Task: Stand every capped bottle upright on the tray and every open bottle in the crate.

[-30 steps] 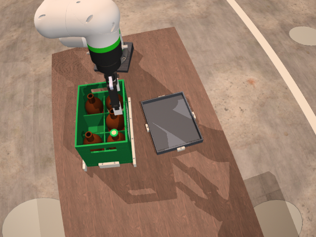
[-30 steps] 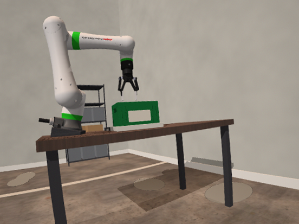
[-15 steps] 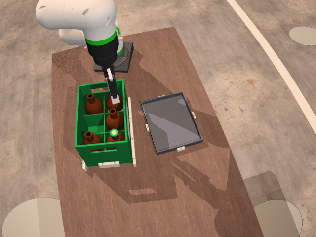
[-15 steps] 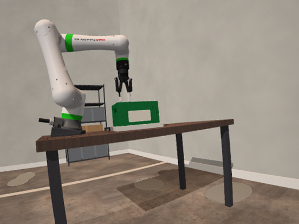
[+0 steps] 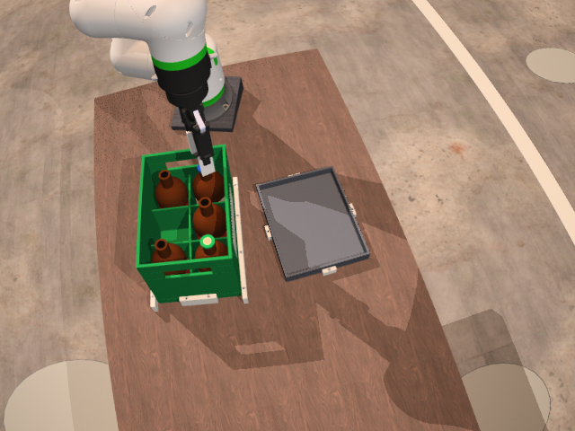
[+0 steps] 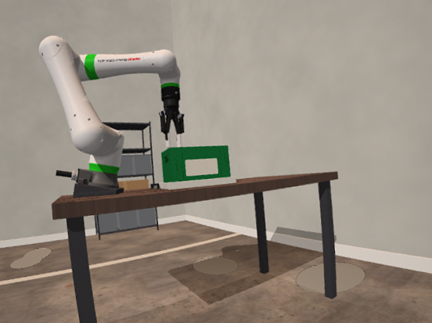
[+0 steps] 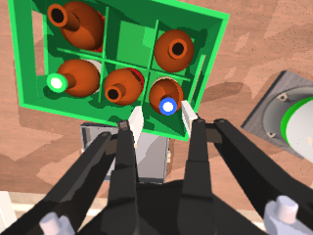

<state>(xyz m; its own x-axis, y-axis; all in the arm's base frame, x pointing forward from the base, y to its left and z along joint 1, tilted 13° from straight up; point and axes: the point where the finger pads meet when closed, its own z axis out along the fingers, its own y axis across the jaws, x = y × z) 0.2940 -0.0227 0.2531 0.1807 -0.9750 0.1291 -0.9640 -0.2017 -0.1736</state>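
Now: hand 70 mm short of the green crate, 60 mm to the left of it and 140 mm above it. The rest, counted from my hand: grey tray: 90 mm ahead, 200 mm to the left, 210 mm below; then capped brown bottle: 170 mm ahead, 30 mm to the right, 140 mm below.
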